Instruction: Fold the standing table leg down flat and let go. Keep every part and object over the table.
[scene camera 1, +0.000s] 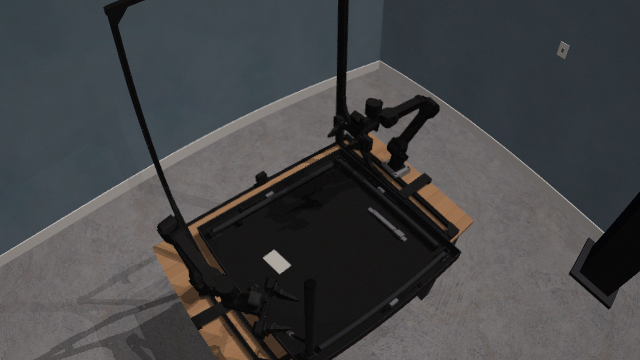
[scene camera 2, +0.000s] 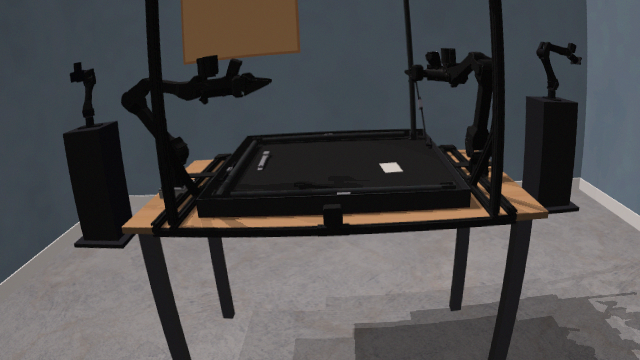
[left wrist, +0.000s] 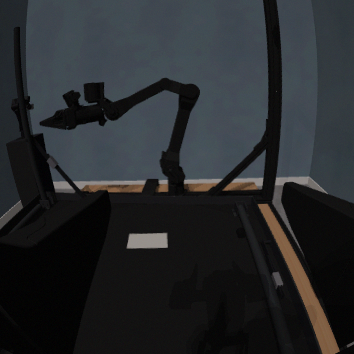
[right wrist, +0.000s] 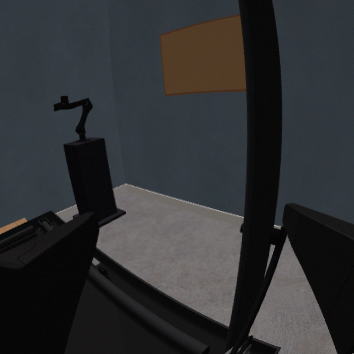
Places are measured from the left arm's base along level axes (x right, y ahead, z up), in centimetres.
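Where they show: left gripper, fingertip midpoint: (scene camera 1: 335, 142) (scene camera 2: 270, 81) (left wrist: 198, 196); right gripper, fingertip midpoint: (scene camera 1: 296, 314) (left wrist: 39, 123) (right wrist: 192, 218); left arm's base at its link origin: (scene camera 1: 396, 165) (scene camera 2: 176, 184); right arm's base at its link origin: (scene camera 2: 479, 173) (left wrist: 176, 192).
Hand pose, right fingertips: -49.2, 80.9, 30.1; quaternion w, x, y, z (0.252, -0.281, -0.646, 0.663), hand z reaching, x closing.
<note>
Each offset is from my right fingertips to the top centre of the thing, as dx, dy, dz. "*": to the spot under its first point. Level surfaces: height alone.
The standing table leg (scene camera 1: 310, 315) (scene camera 2: 408, 40) (left wrist: 18, 65) (right wrist: 263, 125) is a black tube, upright at a corner of the upturned black table {dz -29.8} (scene camera 1: 330, 240) (scene camera 2: 310, 160) (left wrist: 130, 290). A thin brace (scene camera 2: 420, 105) (left wrist: 52, 161) slants beside its lower part. My right gripper (scene camera 1: 295, 316) (scene camera 2: 410, 73) (left wrist: 39, 123) (right wrist: 192, 218) is open and empty, close to the leg; in the right wrist view the leg stands nearer the right-hand finger. Whether they touch cannot be told. My left gripper (scene camera 1: 334, 127) (scene camera 2: 270, 80) (left wrist: 198, 196) is open and empty, high at the table's far side in scene camera 1.
Folded legs (scene camera 1: 390, 204) (left wrist: 260, 265) lie along the table's edges. A white card {* +34.5, -11.1, -29.8} (scene camera 1: 277, 261) (scene camera 2: 390, 167) (left wrist: 147, 240) and a grey bar {+25.4, -55.9, -27.7} (scene camera 1: 387, 223) (scene camera 2: 263, 160) lie on the black panel. Frame posts (scene camera 1: 135, 95) (scene camera 2: 496, 100) (left wrist: 272, 100) rise at the wooden table's edge.
</note>
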